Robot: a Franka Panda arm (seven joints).
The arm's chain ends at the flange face. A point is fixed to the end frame.
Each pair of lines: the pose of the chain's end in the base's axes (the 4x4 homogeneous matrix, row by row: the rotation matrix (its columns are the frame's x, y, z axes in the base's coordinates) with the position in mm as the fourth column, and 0 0 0 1 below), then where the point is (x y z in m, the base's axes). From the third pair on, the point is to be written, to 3 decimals.
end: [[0.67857, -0.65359, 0.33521, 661.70], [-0.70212, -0.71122, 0.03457, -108.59], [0.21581, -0.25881, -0.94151, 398.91], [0, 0, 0, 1]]
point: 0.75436 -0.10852 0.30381
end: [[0.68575, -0.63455, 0.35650, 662.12], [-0.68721, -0.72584, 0.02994, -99.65], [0.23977, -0.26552, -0.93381, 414.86], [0, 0, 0, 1]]
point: 0.75696 -0.09898 0.32194
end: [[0.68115, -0.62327, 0.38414, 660.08], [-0.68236, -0.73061, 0.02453, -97.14], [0.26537, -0.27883, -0.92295, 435.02], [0, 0, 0, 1]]
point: 0.758 -0.097 0.345
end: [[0.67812, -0.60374, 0.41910, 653.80], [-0.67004, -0.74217, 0.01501, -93.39], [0.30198, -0.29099, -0.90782, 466.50], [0, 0, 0, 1]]
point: 0.755 -0.093 0.380
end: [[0.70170, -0.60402, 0.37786, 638.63], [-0.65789, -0.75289, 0.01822, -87.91], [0.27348, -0.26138, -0.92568, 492.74], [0, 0, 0, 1]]
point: 0.736 -0.086 0.402
